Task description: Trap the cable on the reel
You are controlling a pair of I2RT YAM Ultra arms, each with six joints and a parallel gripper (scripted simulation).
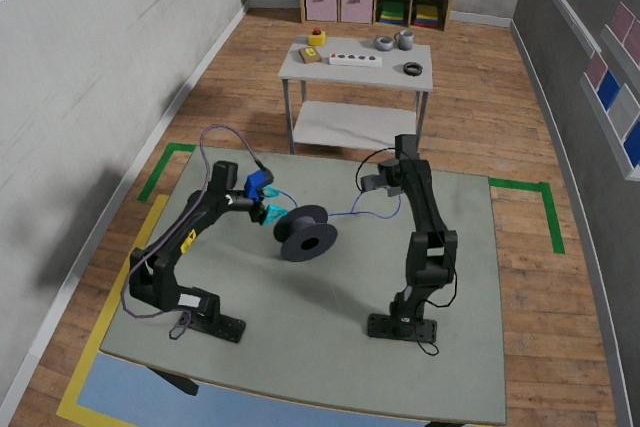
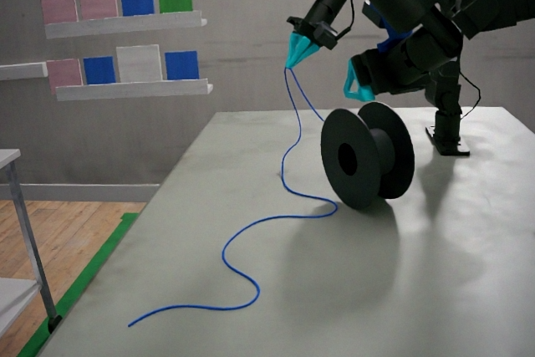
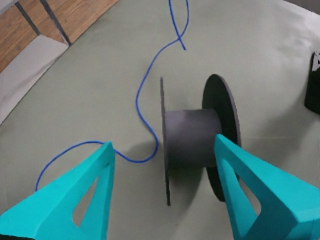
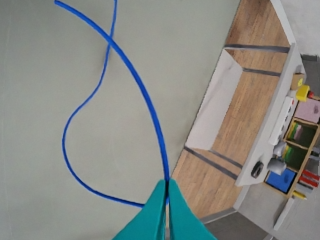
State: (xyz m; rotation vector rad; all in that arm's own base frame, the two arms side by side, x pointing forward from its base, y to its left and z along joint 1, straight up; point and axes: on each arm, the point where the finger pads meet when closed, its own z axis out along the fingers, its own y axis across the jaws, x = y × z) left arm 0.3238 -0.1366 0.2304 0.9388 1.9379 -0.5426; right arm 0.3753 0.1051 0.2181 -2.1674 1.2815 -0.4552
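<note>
The dark reel is 14 cm below my left hand, 6 cm to the right of it and 1 cm behind it.
My right gripper is now 11 cm past the dark reel, 24 cm to the right of it and 13 cm above it.
</note>
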